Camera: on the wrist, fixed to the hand. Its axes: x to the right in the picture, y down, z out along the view.
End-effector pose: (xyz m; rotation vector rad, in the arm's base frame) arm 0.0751 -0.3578 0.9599 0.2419 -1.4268 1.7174
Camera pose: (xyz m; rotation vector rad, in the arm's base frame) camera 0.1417 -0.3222 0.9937 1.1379 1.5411 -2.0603
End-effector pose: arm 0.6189 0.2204 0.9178 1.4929 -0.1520 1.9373
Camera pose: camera 0.6231 0.2940 0.8803 -0.8471 1.4530 -2.1050
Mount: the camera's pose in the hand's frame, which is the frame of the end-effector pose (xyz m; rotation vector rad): -0.0018 -0.0699 -0.0442 -0.2580 0.0392 1.5750
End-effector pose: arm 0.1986 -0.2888 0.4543 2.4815 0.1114 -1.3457
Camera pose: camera 0.2180 -0.2087 0.4617 1.4796 -1.2550 -0.4684
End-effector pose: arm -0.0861 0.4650 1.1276 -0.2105 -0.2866 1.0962
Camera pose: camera -0.0134 0.4313 1.1072 -0.7545 -0.1932 2.6045
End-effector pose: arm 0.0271 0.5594 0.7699 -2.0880 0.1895 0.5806
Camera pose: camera 0.0646 0.5616 0.8436 -1.8088 1.9255 1.4767
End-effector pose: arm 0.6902 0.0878 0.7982 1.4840 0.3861 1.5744
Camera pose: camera 0.6771 0.1393 0.7348 -1.4065 1.1503 -2.3975
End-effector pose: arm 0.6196 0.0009 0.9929 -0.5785 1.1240 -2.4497
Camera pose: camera 0.5867 0.0716 1.0205 0.2923 1.1702 -0.9530
